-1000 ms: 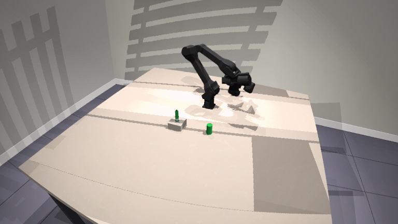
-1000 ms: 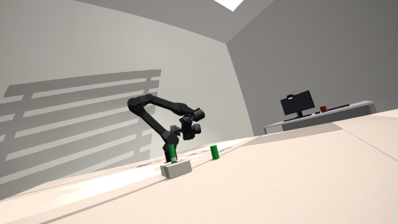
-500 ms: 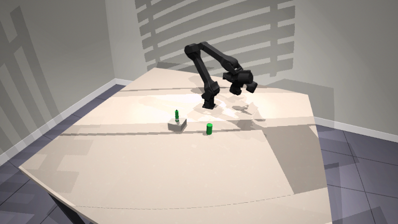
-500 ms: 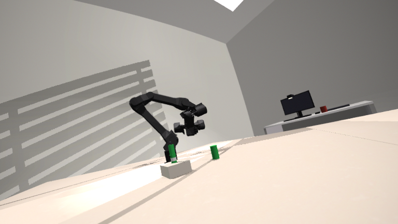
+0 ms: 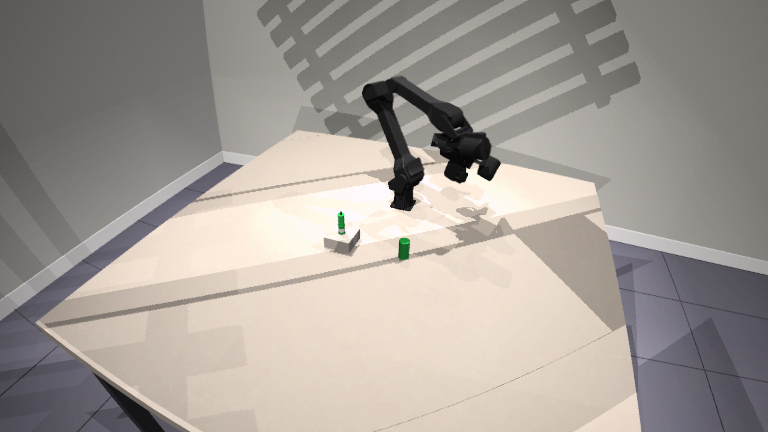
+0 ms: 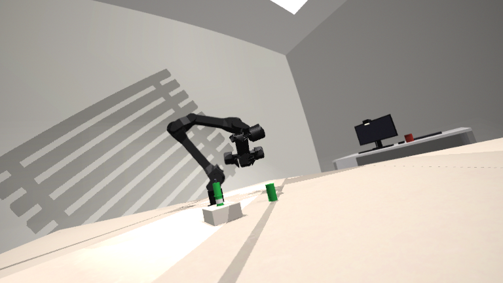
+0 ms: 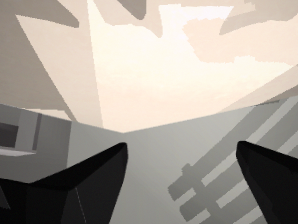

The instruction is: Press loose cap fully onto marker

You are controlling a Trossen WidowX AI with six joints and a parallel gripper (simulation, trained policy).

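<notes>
The green cap is 32 cm ahead of my gripper tip, 13 cm to the right of it and 11 cm below it. From my gripper tip the other things lie so: holder block: 32 cm ahead, 30 cm to the right, 12 cm below.
</notes>
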